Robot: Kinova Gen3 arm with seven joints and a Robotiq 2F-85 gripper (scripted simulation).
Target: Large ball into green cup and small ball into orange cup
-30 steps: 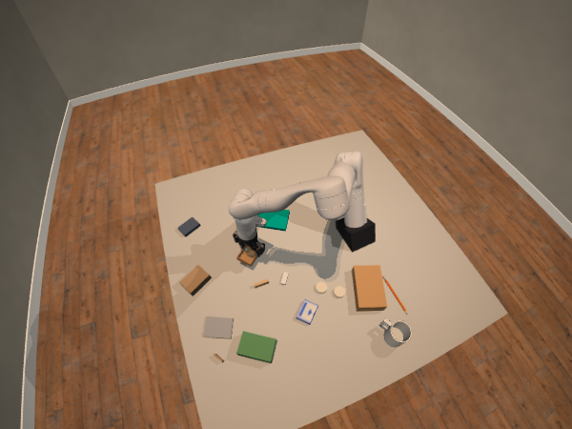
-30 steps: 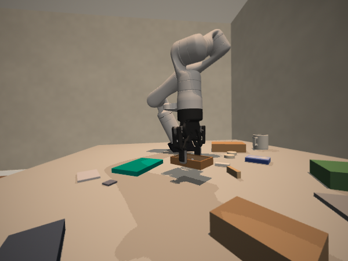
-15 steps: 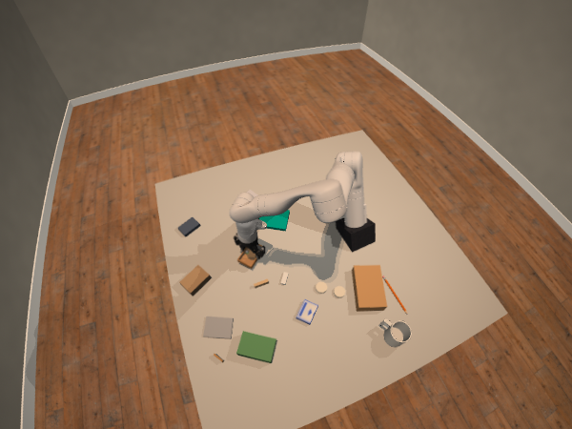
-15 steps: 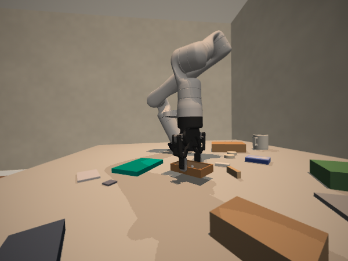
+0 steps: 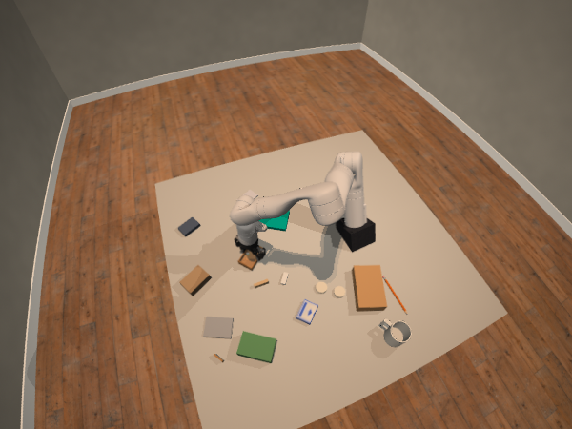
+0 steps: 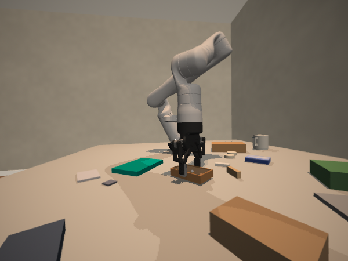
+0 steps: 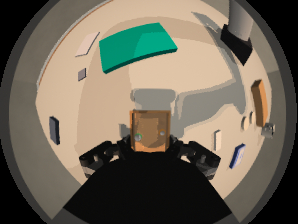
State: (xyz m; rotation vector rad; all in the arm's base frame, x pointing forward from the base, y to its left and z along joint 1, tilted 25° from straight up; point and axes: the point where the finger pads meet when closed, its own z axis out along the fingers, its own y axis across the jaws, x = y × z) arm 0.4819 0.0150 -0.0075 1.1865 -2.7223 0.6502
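The covered wooden puzzle lies 20 mm below my hand. The rest, counted from my hand: teal slab 130 mm behind, 180 mm to the right, 20 mm below; then white block 110 mm behind, 130 mm to the left, 20 mm below; then small wooden block 10 mm behind, 130 mm to the left, 20 mm below.
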